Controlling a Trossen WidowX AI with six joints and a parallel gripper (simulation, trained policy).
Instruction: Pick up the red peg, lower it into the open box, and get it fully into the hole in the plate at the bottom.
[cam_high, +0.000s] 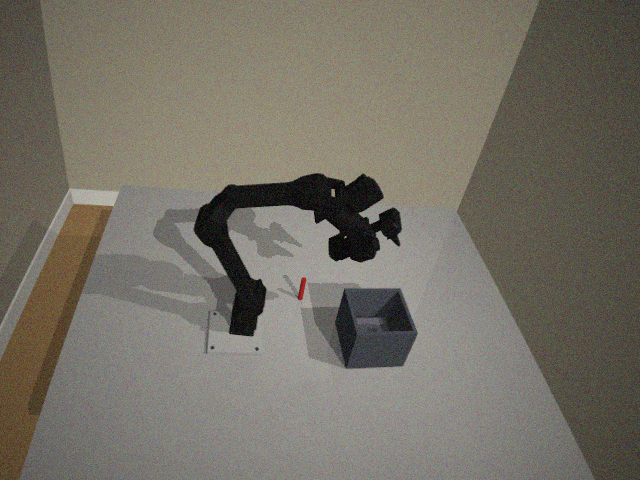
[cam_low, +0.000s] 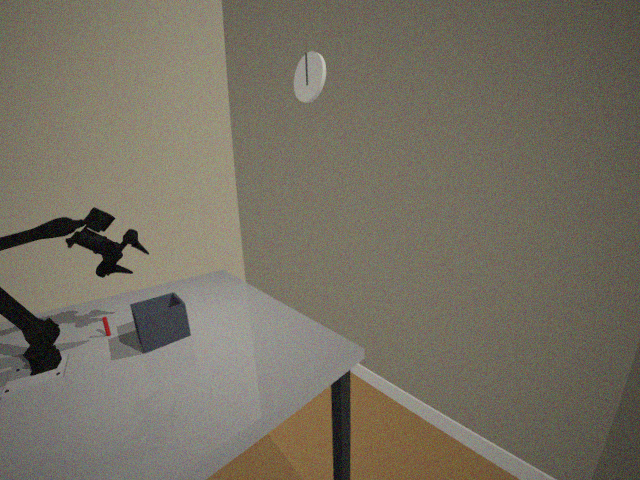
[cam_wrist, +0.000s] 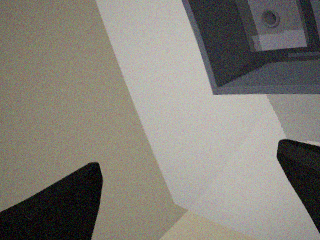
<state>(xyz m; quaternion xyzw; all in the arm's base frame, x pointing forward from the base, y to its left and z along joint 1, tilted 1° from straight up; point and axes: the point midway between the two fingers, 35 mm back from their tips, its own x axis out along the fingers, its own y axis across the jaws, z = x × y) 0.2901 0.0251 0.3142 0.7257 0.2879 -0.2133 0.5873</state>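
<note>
Now: gripper tip 160 mm past the red peg, 110 mm to the right of it and 260 mm above it. From my gripper tip the other things lie so: plate (30 mm ahead, 40 mm to the right, 250 mm below).
</note>
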